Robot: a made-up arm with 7 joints. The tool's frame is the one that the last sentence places.
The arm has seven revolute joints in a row. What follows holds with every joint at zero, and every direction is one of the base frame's.
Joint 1 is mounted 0.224 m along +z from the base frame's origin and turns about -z.
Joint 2 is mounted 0.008 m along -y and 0.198 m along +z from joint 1 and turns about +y.
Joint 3 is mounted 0.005 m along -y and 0.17 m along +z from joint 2 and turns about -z.
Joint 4 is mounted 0.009 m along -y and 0.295 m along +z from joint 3 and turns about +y.
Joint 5 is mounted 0.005 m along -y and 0.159 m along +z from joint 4 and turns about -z.
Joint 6 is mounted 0.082 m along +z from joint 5 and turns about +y.
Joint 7 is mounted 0.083 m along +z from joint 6 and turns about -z.
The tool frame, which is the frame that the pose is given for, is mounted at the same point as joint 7; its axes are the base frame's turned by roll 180, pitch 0 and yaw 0 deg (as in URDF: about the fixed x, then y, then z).
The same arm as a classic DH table. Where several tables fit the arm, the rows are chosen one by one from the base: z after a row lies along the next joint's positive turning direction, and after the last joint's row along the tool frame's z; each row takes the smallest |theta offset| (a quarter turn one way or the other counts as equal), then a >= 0, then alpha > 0; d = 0 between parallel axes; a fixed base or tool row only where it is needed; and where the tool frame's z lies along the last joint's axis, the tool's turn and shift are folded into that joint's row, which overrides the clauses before.
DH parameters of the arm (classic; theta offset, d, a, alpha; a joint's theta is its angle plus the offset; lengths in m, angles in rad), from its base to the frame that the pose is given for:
base (fixed): 0 0 0 3.1416
joint 1: 0 -0.422 0 1.5708
joint 2: 0 -0.013 0 -1.5708
joint 3: 0 -0.465 0 1.5708
joint 4: 0 -0.014 0 -1.5708
joint 5: 0 -0.241 0 1.5708
joint 6: 0 0 0 -1.5708
joint 7: 0 -0.083 0 0

